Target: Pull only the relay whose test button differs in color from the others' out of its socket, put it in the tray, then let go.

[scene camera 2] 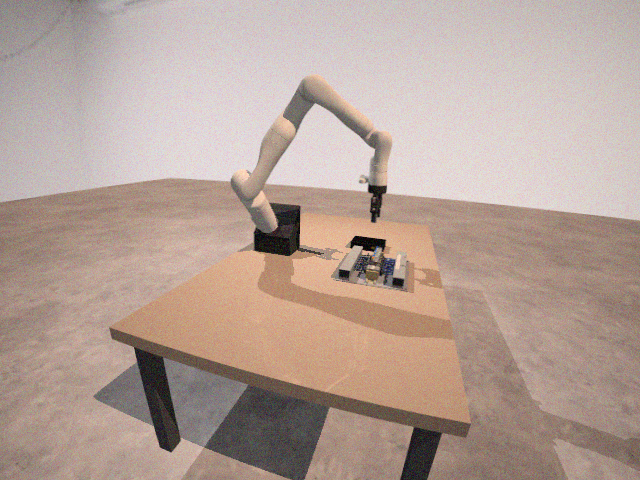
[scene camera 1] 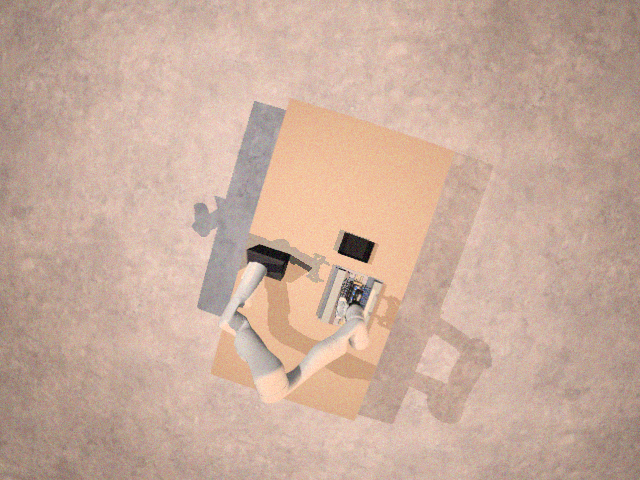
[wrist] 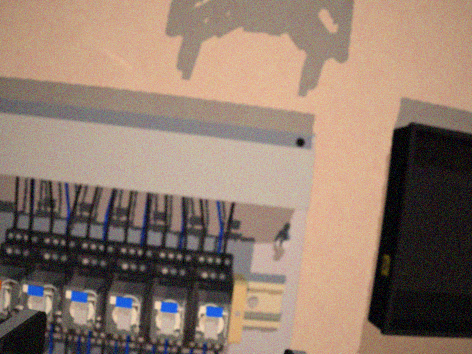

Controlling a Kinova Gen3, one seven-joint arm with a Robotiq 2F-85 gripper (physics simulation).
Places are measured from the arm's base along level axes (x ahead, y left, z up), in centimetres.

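Pixels of known places: gripper, between the fingertips: (scene camera 2: 375, 219) (scene camera 1: 353, 300); arm's base, origin of its link: (scene camera 2: 268, 224) (scene camera 1: 258, 267).
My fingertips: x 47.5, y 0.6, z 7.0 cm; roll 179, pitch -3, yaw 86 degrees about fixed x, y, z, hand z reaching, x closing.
Observation:
For each thing: its top centre in the pictures, then the offset to it from my fingertips. "spot": a spot on its surface instead. Level surfaces: height alone.
- rightmost relay, centre of its top: (wrist: 213, 324) dx +2.5, dy +2.7, dz -12.4 cm
- left edge, a spot on its surface: (wrist: 6, 299) spot: dx +2.2, dy -10.6, dz -12.6 cm
- black tray, centre of its top: (wrist: 462, 236) (scene camera 2: 368, 240) (scene camera 1: 356, 248) dx -3.9, dy +21.9, dz -15.8 cm
- tan end block, centre of its top: (wrist: 237, 313) dx +2.6, dy +4.6, dz -15.3 cm
- wooden table, height of its surface: dz -19.4 cm
A row of relays shows in the wrist view, lower left. Several, such as the rightmost relay (wrist: 212, 325), have blue test buttons. The relay at the left edge (wrist: 6, 299) is cut off by the frame and shows a sliver of orange where its button is. The relays sit in black sockets (wrist: 172, 265). My gripper (scene camera 1: 356, 301) (scene camera 2: 373, 220) (wrist: 159, 344) is open and empty, high above the relay panel, pointing down. The black tray (scene camera 1: 356, 246) (scene camera 2: 368, 241) (wrist: 391, 220) stands beyond the panel, to the right in the wrist view, and its visible inside is empty.
The panel carries two raised grey wire ducts (scene camera 1: 333, 295) (scene camera 2: 351, 261) (wrist: 150, 160), one on each side of the relays. A tan end block (wrist: 238, 310) stands beside the rightmost relay. A black box (scene camera 1: 268, 260) (scene camera 2: 277, 242) stands at the arm's base on the wooden table (scene camera 1: 356, 170) (scene camera 2: 289, 330).

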